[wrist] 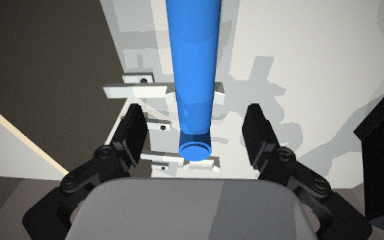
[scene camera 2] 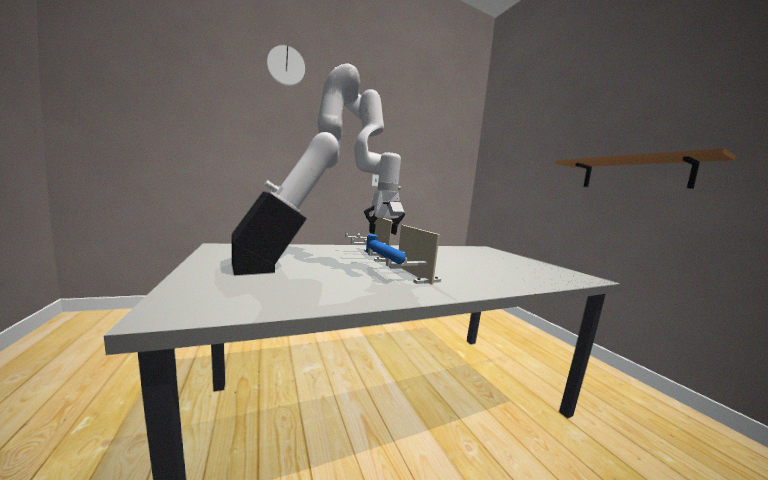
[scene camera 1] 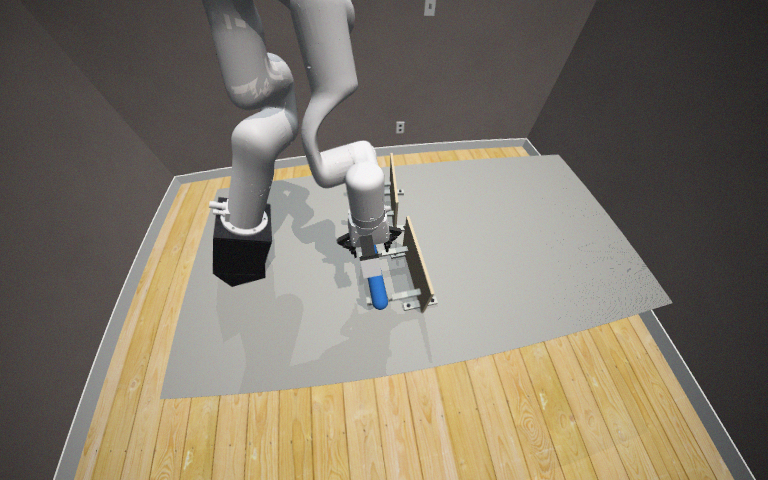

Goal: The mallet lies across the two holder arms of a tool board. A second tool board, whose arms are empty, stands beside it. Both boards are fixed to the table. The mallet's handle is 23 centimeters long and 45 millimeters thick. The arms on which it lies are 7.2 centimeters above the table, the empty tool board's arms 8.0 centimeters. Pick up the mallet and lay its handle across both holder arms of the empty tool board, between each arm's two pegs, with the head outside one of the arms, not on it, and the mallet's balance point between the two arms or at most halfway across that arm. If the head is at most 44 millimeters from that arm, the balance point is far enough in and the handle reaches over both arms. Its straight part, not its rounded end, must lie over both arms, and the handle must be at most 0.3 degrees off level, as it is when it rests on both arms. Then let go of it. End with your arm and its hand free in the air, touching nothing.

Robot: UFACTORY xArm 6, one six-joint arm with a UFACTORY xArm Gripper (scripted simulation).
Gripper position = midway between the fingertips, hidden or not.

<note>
I see my gripper (scene camera 1: 370,250), a tool board (wrist: 144,169) and a tool board (scene camera 1: 424,291).
My gripper shows as well in the wrist view (wrist: 194,116).
</note>
